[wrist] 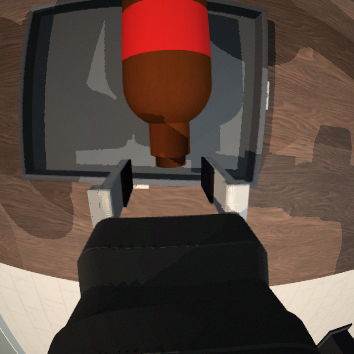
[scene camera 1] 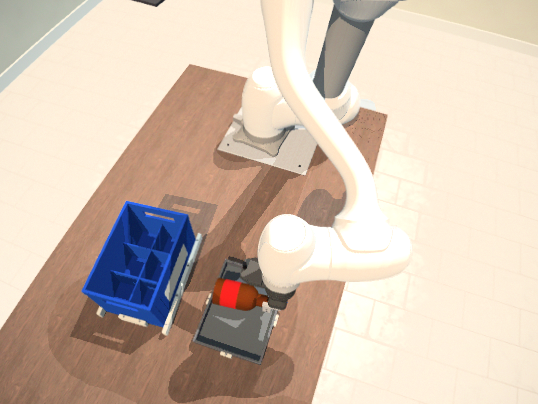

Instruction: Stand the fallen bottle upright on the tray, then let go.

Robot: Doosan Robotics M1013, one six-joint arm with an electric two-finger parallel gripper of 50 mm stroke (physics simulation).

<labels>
A brown bottle shows in the wrist view and in scene camera 1. The same spot on the brown bottle: (wrist: pixel 166 69) is (scene camera 1: pixel 243 293).
</labels>
